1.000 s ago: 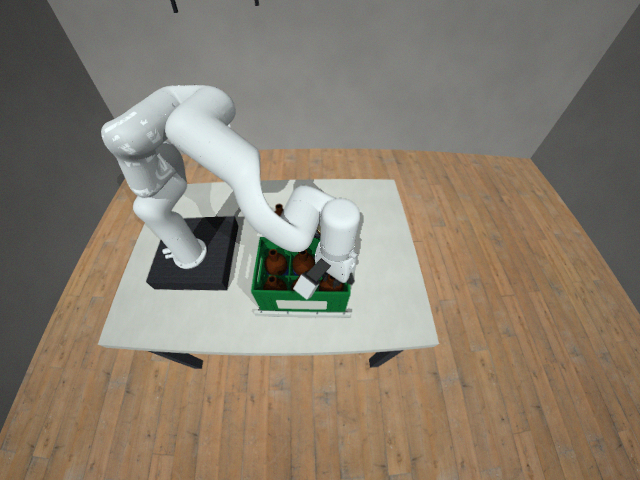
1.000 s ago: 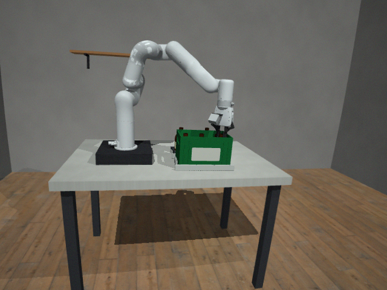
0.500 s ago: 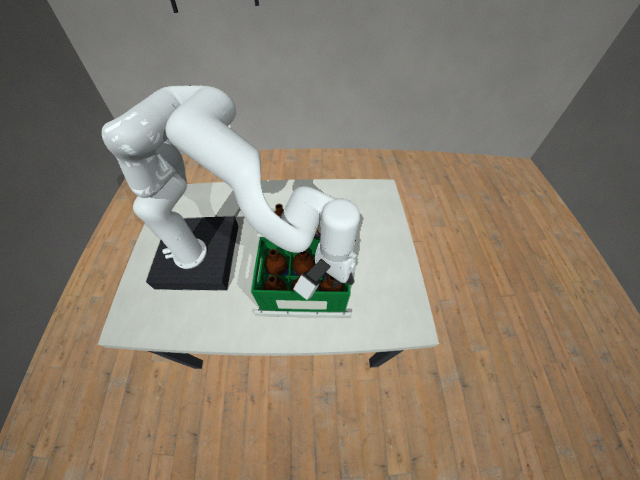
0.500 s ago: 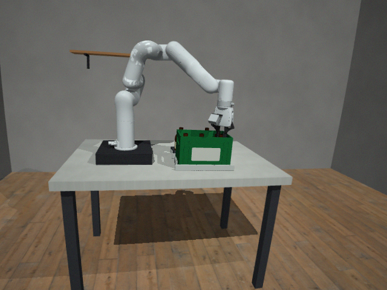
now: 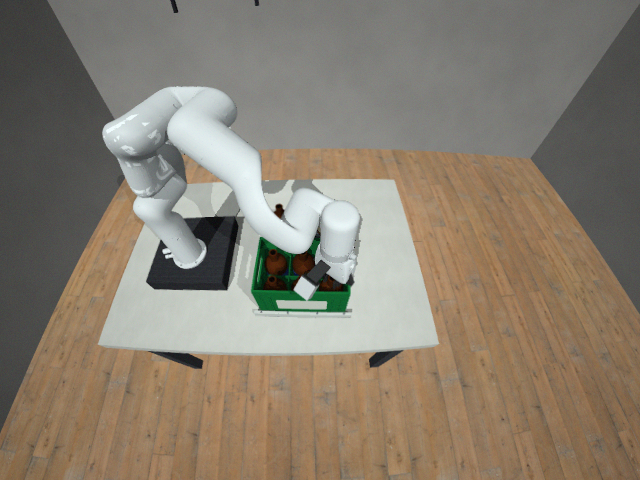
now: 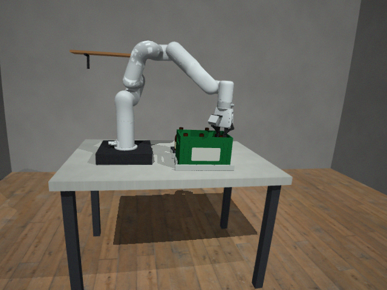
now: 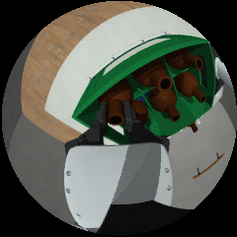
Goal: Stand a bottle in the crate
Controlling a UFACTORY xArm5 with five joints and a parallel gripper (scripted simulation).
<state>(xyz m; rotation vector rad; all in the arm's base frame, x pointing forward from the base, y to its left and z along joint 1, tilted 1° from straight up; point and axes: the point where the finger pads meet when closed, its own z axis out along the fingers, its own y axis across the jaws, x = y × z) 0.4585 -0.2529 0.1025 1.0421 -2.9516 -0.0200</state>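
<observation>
Right now the brown bottle is 70 mm below my hand. The rest, counted from my hand: green crate 70 mm behind, 60 mm to the left, 90 mm below; dark tray 20 mm behind, 300 mm to the left, 160 mm below.
</observation>
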